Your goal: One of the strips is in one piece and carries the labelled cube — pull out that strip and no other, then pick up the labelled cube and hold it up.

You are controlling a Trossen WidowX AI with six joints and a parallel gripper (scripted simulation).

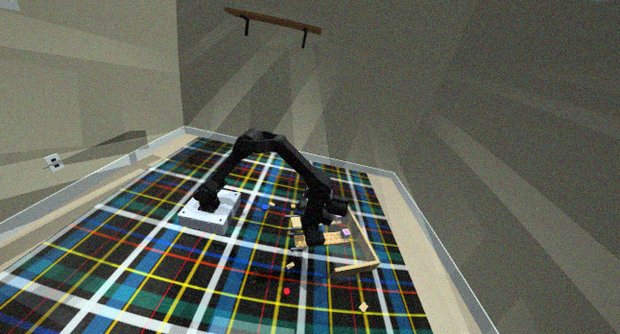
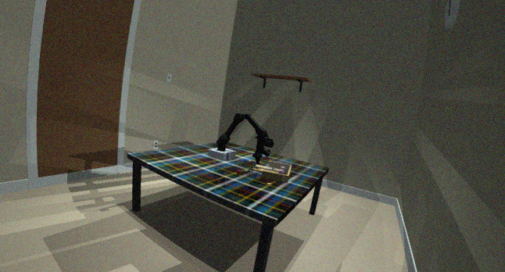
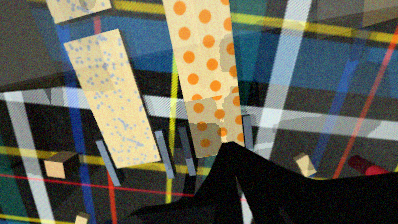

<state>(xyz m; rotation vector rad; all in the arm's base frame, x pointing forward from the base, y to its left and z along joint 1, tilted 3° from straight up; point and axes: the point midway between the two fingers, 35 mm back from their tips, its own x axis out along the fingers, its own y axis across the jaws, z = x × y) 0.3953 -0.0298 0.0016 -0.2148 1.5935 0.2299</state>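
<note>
Now: gripper tip 80 mm short of the dotted strip, 30 mm to the right of it and 50 mm above it.
</note>
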